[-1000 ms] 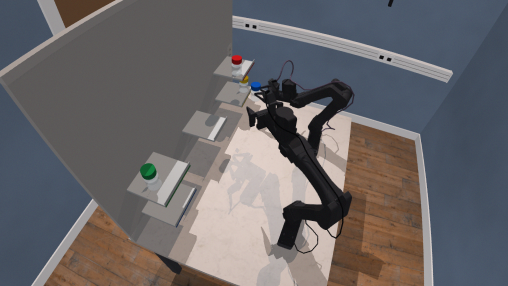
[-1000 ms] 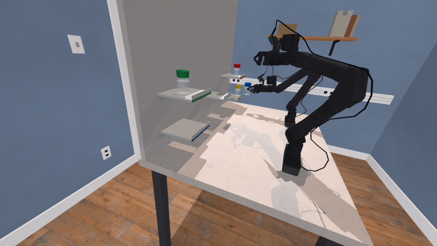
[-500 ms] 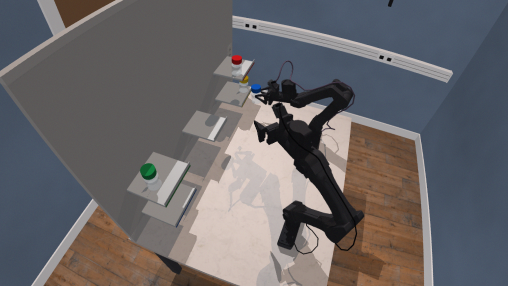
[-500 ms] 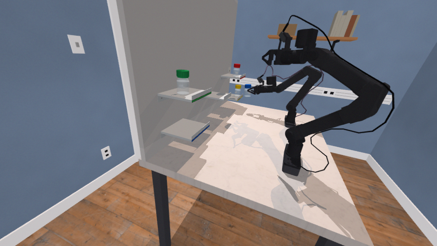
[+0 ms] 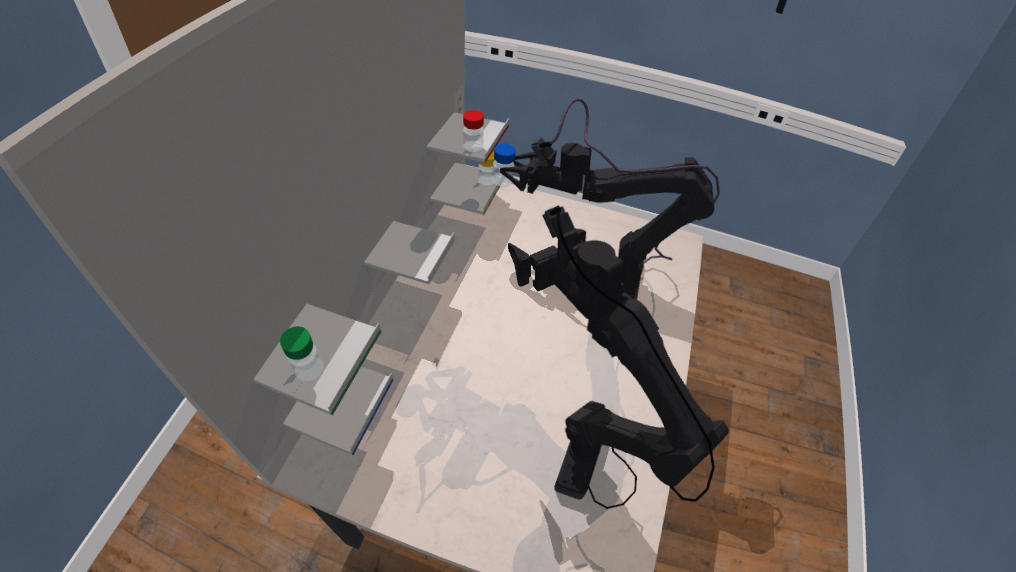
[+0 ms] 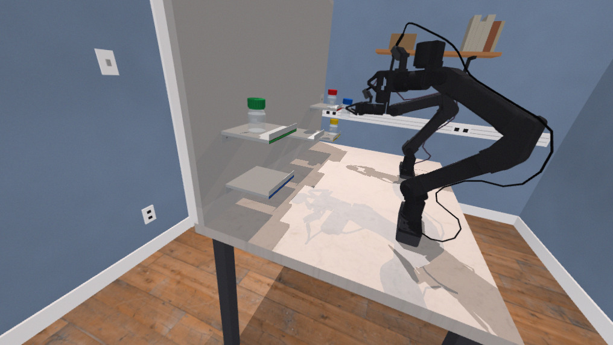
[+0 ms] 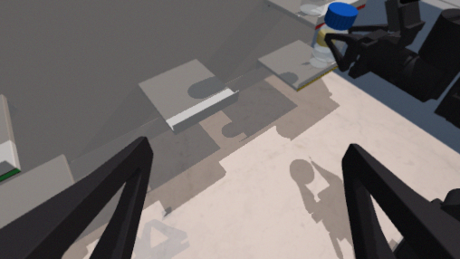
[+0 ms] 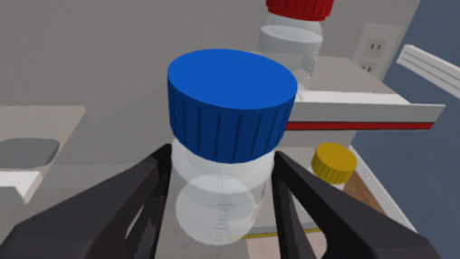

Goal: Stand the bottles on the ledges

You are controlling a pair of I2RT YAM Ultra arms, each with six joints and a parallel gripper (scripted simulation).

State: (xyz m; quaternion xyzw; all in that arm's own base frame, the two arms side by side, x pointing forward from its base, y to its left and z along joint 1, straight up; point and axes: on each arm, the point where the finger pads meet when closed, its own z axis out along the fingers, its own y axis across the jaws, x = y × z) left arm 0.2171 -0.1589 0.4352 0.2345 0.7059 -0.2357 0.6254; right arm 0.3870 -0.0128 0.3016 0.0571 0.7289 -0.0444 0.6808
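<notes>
The red-capped bottle lies 120 mm ahead of my right hand, 70 mm to the right of it and 20 mm above it. Also, from my right hand: blue-capped bottle 10 mm below, 10 mm ahead; grey wall panel 280 mm to the left, 260 mm ahead, 130 mm above; yellow-capped bottle 170 mm to the right, 170 mm below, 120 mm ahead.
</notes>
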